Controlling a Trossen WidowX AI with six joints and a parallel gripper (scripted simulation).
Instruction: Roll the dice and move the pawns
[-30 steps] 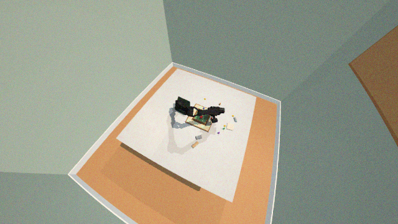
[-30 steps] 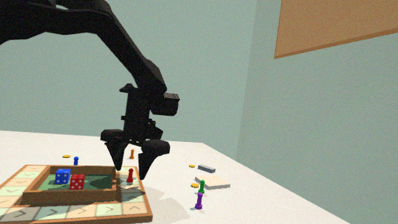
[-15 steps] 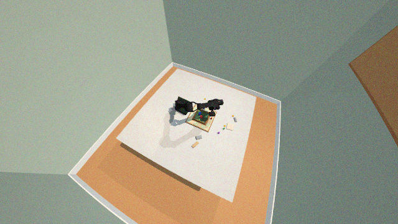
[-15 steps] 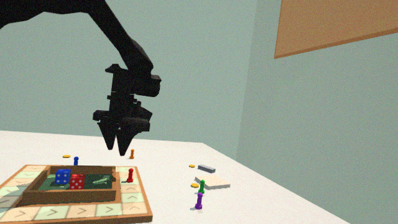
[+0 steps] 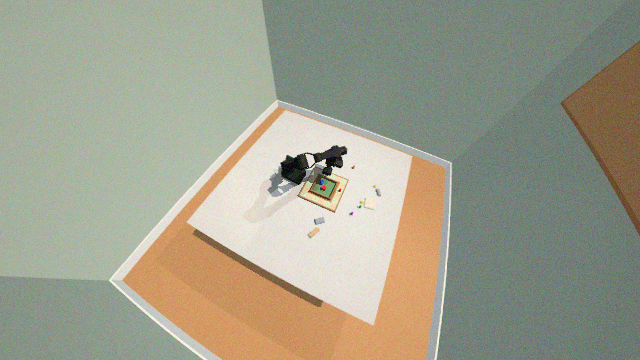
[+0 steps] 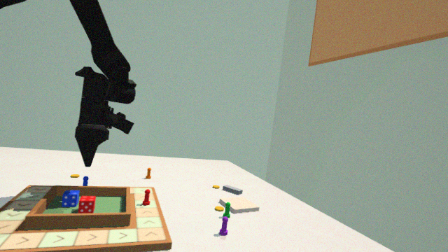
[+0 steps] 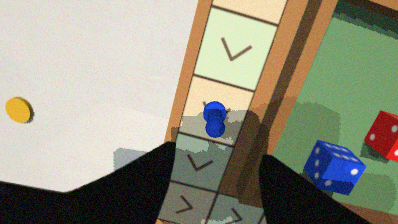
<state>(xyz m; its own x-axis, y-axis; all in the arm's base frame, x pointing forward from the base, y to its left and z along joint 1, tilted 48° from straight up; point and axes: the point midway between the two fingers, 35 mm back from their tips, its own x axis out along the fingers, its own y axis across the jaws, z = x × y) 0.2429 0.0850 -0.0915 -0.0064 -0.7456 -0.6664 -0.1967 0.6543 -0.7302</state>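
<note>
My gripper tip is now 5 cm above the blue pawn. From my gripper tip the other things lie so: green pawn 32 cm ahead, 12 cm to the right, 6 cm below; then orange pawn 17 cm to the left, 15 cm ahead, 6 cm below; then red pawn 14 cm ahead, 8 cm to the right, 5 cm below.
</note>
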